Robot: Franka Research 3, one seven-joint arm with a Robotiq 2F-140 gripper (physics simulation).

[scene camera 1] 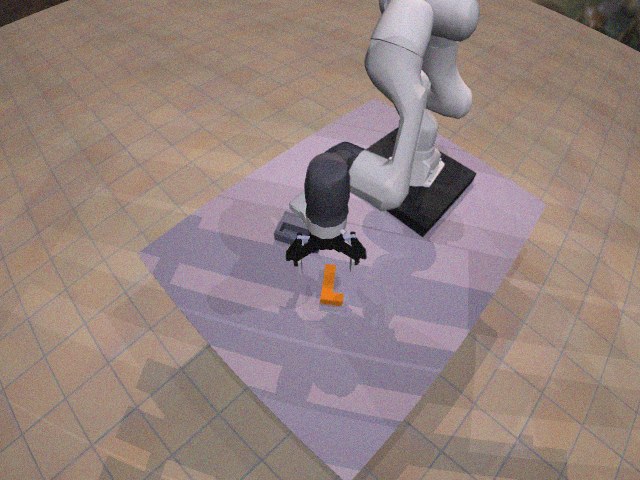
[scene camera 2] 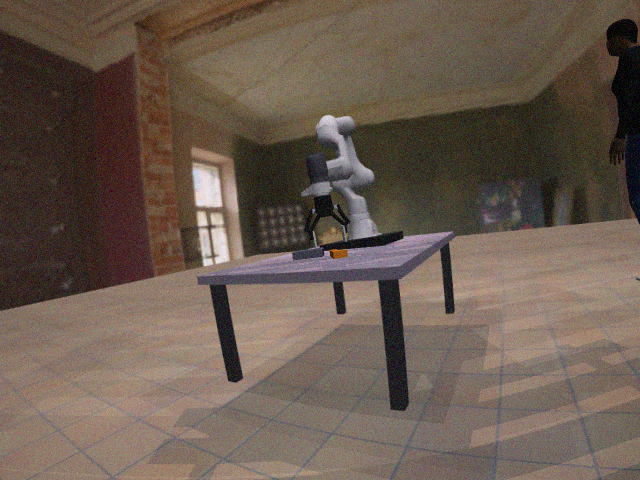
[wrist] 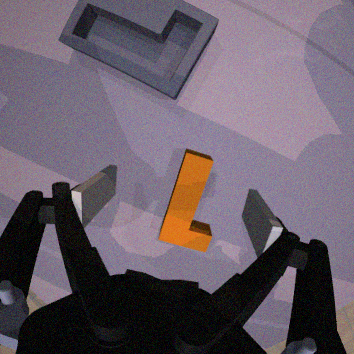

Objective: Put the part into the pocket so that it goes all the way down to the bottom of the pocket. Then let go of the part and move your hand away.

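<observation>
An orange L-shaped part [scene camera 1: 328, 287] [scene camera 2: 338, 253] [wrist: 186, 200] lies flat on the table, apart from the grey block. The grey block [scene camera 1: 281, 237] [scene camera 2: 308, 254] [wrist: 122, 72] has an L-shaped pocket [wrist: 135, 52], which shows empty in the wrist view; the arm hides part of the block in scene camera 1. My gripper [scene camera 1: 326, 267] [scene camera 2: 330, 242] [wrist: 179, 191] is open, pointing down, with nothing between its fingers. It is above the table. In the wrist view the part lies between the two spread fingertips, below them, with the block beyond it.
The purple table top [scene camera 1: 330, 413] [scene camera 2: 310, 273] bears both objects. The arm's black base plate [scene camera 1: 426, 222] [scene camera 2: 390, 239] stands behind them, near the table's back part. A person [scene camera 2: 628, 103] stands at the far right in scene camera 2.
</observation>
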